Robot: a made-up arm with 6 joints.
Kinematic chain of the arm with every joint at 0, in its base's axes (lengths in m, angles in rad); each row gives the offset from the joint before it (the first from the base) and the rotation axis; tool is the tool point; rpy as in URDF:
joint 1: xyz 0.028 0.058 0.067 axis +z
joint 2: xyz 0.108 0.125 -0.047 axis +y
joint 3: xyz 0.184 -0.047 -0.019 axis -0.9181 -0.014 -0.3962
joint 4: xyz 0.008 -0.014 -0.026 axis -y
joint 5: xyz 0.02 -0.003 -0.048 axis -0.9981 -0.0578 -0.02
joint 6: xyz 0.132 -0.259 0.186 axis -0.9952 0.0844 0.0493
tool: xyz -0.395 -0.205 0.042 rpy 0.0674 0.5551 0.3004
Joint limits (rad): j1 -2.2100..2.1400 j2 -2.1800..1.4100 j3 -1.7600..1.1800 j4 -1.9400..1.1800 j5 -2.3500..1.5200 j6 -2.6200..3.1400
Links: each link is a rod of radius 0.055 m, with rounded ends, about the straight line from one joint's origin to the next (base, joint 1, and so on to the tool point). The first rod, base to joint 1, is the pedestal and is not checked.
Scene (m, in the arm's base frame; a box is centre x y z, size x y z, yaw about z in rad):
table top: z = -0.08
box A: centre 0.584 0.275 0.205 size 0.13 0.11 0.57 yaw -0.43
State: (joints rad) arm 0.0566 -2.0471 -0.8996 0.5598 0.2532 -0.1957
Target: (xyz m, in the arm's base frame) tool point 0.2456 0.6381 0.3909
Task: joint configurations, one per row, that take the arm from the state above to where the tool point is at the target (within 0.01 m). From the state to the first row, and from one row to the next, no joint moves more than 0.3 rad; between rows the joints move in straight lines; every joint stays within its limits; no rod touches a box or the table.
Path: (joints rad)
1: 0.0320 -2.0737 -0.8743 0.6838 0.0125 -0.4211
2: 0.0075 -2.1003 -0.8489 0.8079 -0.2282 -0.6464
3: -0.0171 -2.1268 -0.8236 0.9319 -0.4688 -0.8718
4: -0.0416 -2.1534 -0.7982 1.0560 -0.7095 -1.0971
5: -0.0662 -2.1800 -0.7729 1.1800 -0.9502 -1.3225
6: 0.1159 -2.1193 -0.8866 1.0994 -0.7503 -1.0833
7: 0.2981 -2.0586 -1.0003 1.0187 -0.5504 -0.8442
8: 0.4802 -1.9979 -1.1140 0.9381 -0.3504 -0.6051
9: 0.6623 -1.9372 -1.2277 0.8574 -0.1505 -0.3660
10: 0.7192 -1.9300 -1.3953 0.8423 -0.2527 -0.3714
11: 0.7761 -1.9228 -1.5629 0.8273 -0.3550 -0.3769

